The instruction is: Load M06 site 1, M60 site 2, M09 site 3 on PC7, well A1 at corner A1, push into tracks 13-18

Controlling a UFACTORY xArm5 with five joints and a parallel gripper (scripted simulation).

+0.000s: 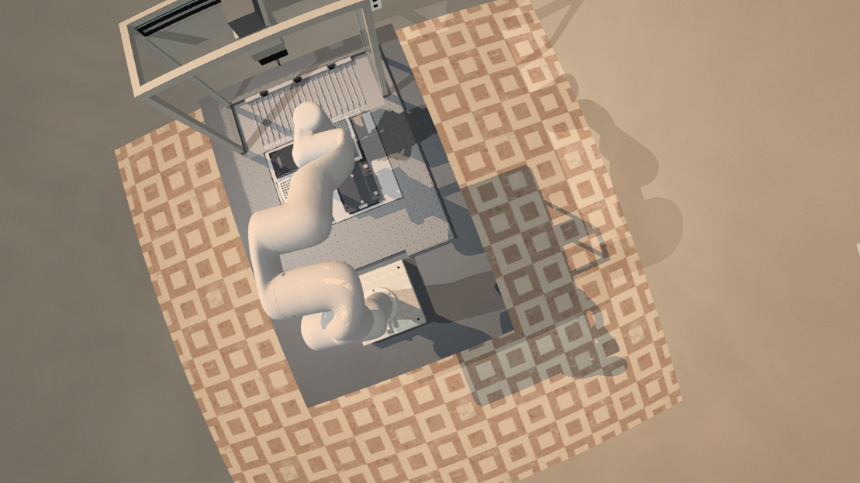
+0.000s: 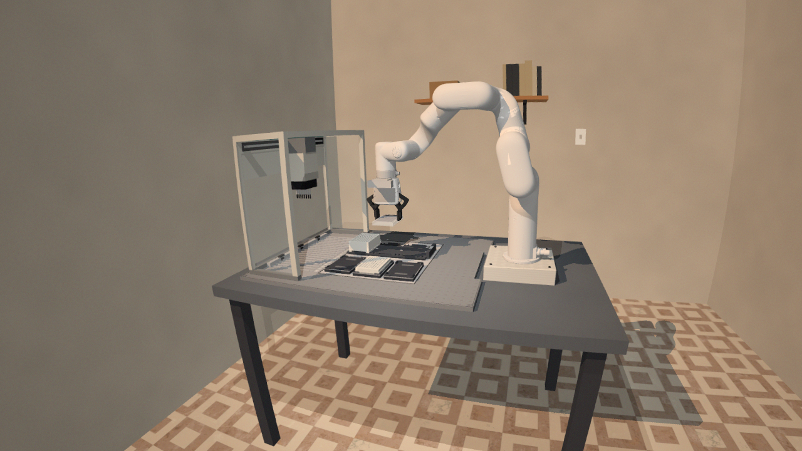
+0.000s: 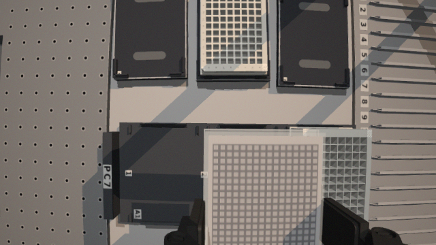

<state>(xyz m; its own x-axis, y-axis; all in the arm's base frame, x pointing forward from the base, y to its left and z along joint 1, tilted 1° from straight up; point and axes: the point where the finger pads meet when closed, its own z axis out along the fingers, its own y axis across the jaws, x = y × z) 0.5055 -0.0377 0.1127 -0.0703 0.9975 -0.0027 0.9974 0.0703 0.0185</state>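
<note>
The plate carrier PC7 lies 12 cm below my hand and 1 cm behind it. Also, from my hand: white plate: 19 cm to the left, 12 cm below, 3 cm behind; then deep-well block M09: 11 cm below, 10 cm ahead, 1 cm to the left; then plate nest S3: 19 cm to the left, 13 cm below, 8 cm ahead.
</note>
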